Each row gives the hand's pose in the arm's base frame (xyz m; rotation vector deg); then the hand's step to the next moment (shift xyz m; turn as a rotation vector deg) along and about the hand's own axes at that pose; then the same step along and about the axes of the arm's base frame.
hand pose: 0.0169 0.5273 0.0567 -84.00 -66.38 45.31
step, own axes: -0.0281 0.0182 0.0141 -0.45 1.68 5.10
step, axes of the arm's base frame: -0.0172 -0.0214 -0.0238 -4.41 1.29 -2.81
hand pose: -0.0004 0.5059 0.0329 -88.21 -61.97 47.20
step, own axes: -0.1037 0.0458 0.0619 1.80 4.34 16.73
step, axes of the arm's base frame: -0.0831 -0.0775 -0.0614 -13.56 7.36 -8.01
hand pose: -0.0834 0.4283 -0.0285 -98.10 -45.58 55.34
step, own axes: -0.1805 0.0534 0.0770 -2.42 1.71 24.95
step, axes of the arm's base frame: -0.1487 -0.1368 -0.0232 -22.96 8.10 -6.20
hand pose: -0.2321 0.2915 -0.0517 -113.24 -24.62 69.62
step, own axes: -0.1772 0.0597 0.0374 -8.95 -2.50 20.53
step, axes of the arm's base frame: -0.1253 -0.1334 0.0535 -21.90 4.88 2.07
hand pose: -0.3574 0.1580 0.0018 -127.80 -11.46 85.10
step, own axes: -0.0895 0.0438 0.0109 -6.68 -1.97 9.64
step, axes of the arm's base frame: -0.0520 -0.0680 0.0522 -11.20 2.10 3.40
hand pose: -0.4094 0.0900 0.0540 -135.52 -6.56 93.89
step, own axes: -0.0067 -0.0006 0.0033 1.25 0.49 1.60
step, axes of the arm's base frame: -0.0054 -0.0003 0.0052 -1.08 0.06 -1.79
